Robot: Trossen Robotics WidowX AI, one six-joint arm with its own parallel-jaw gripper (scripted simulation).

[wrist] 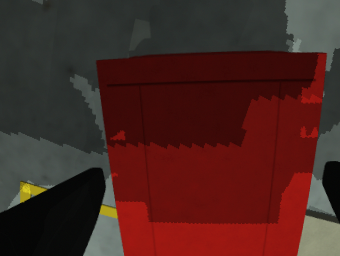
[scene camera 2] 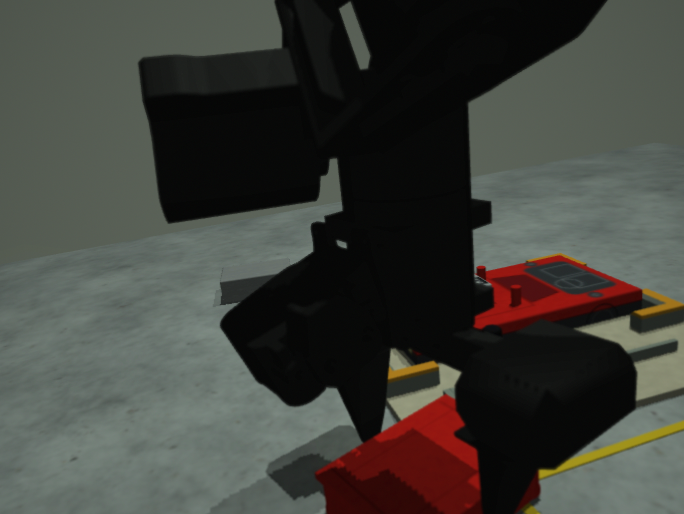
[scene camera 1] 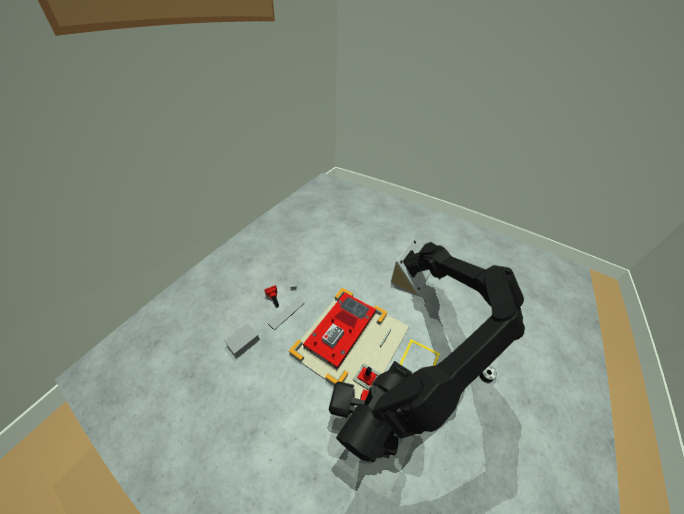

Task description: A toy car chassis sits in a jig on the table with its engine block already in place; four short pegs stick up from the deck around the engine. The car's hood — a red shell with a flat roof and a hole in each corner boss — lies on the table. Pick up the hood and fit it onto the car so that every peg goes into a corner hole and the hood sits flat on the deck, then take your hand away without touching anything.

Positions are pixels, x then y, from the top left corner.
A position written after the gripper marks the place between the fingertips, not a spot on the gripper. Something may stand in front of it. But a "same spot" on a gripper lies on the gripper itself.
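Labels:
Scene camera 1 shows the gripper (372, 415), and so does scene camera 2. The wrist view has the gripper as well. On the gripper, the spot at (wrist: 67, 212) is the same spot as (scene camera 2: 480, 488).

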